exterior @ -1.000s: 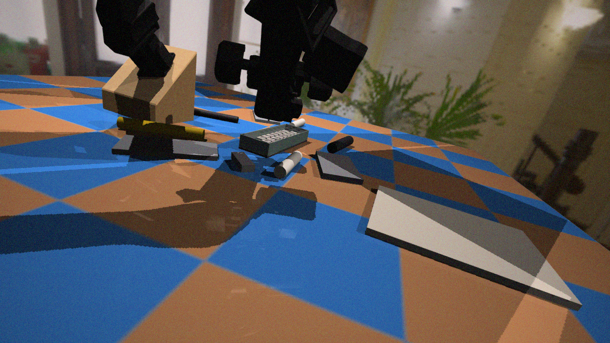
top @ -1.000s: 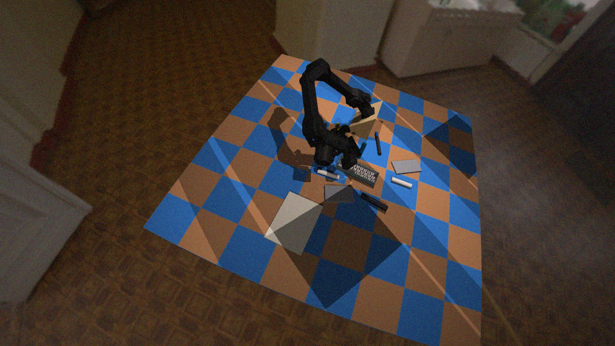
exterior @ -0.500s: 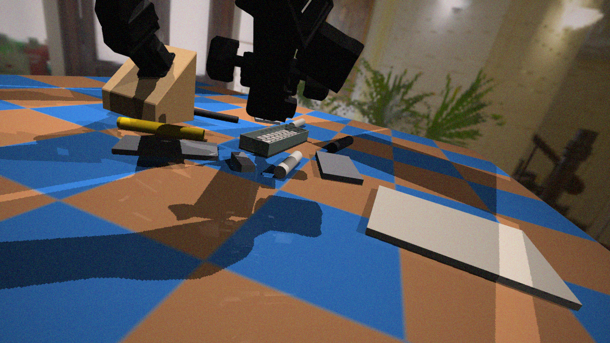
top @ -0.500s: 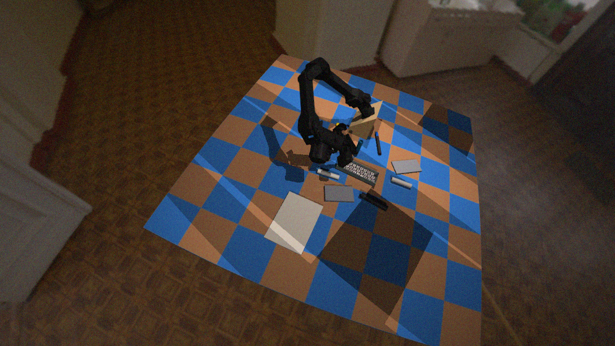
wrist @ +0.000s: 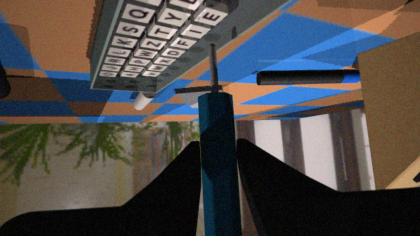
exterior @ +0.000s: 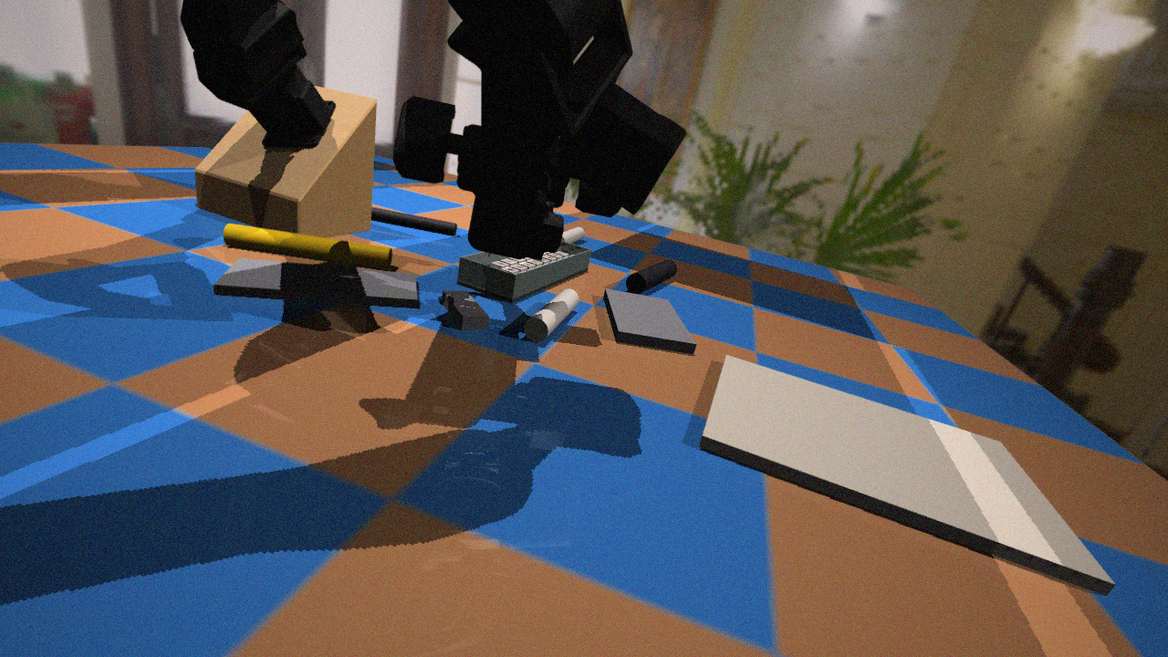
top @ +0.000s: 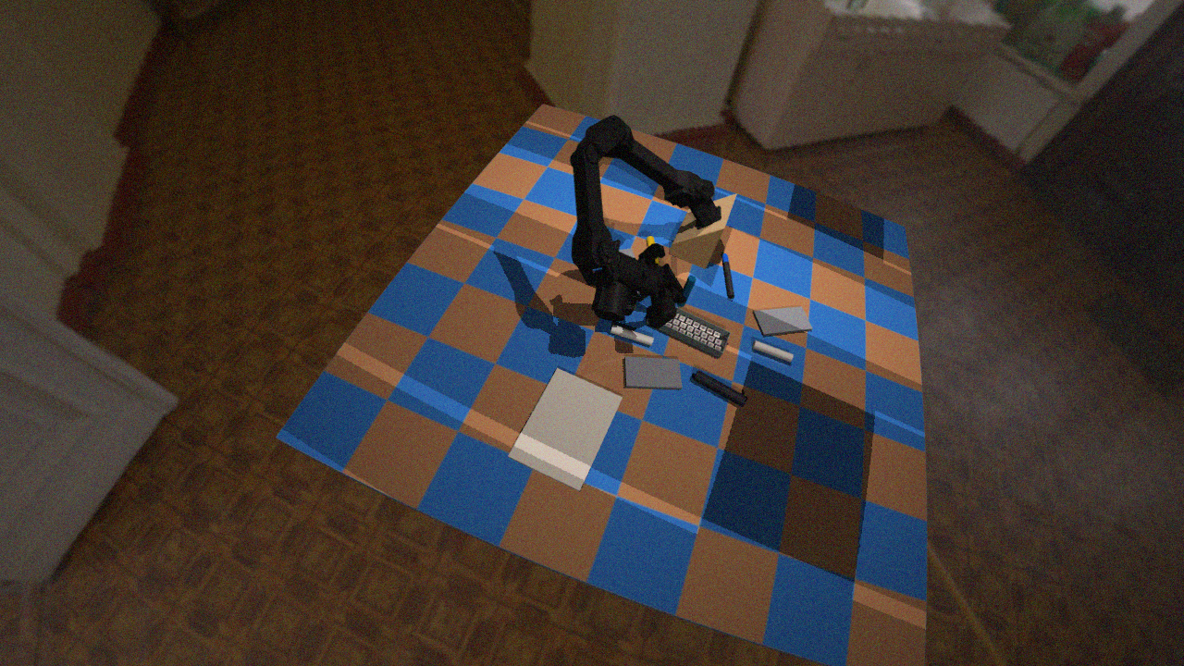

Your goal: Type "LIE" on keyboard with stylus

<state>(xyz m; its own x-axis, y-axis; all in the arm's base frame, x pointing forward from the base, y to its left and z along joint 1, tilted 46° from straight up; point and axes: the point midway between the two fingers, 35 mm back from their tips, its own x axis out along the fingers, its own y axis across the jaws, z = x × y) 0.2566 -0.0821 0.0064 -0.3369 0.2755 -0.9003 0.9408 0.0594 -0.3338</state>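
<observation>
Right now my gripper tip is 70 mm above the L key, 50 mm to the right of it and 50 mm short of it. Also, from my gripper tip: small grey block 120 mm to the right, 80 mm below, 10 mm ahead; yellow cylinder 160 mm behind, 80 mm below, 70 mm to the right; stylus 10 mm below.
</observation>
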